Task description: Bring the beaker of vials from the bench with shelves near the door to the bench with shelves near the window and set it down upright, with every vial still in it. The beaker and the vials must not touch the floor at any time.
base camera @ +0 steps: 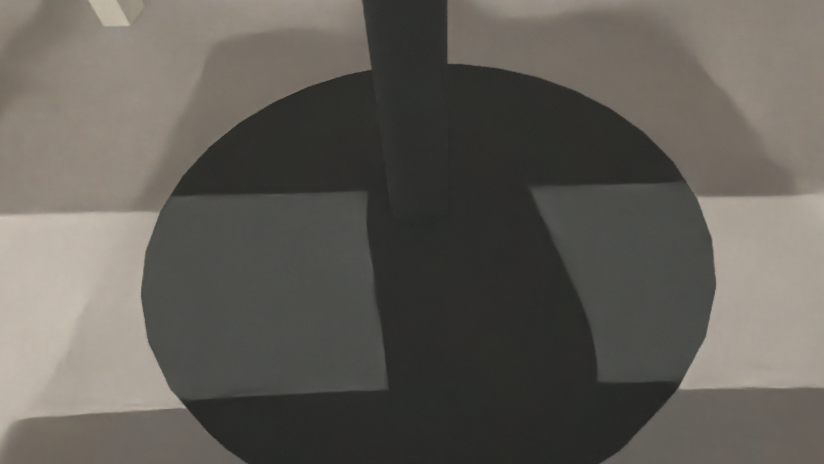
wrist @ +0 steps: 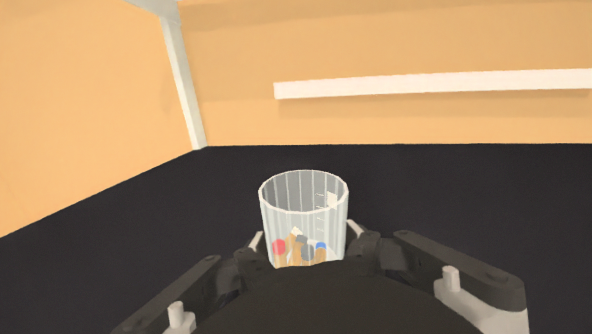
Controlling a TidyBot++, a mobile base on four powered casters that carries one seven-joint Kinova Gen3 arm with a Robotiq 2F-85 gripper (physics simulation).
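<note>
The clear beaker [wrist: 305, 220] stands upright at the middle of the wrist view, over the black bench top [wrist: 465, 200]. Several vials [wrist: 300, 250] with brown bodies lean in its lower part; red, grey, blue and white caps show. My gripper [wrist: 305, 236] is shut on the beaker, with one finger on each side of its wall. The beaker's base is hidden behind the dark gripper body, so I cannot tell whether it touches the bench.
A white shelf [wrist: 430, 84] runs along the orange wall [wrist: 380, 40] behind the bench. A pale upright post [wrist: 184, 85] stands at the back left corner. In the base camera view, a pale leg [base camera: 118, 11] stands at the top left, beyond the dark round disc [base camera: 276, 293].
</note>
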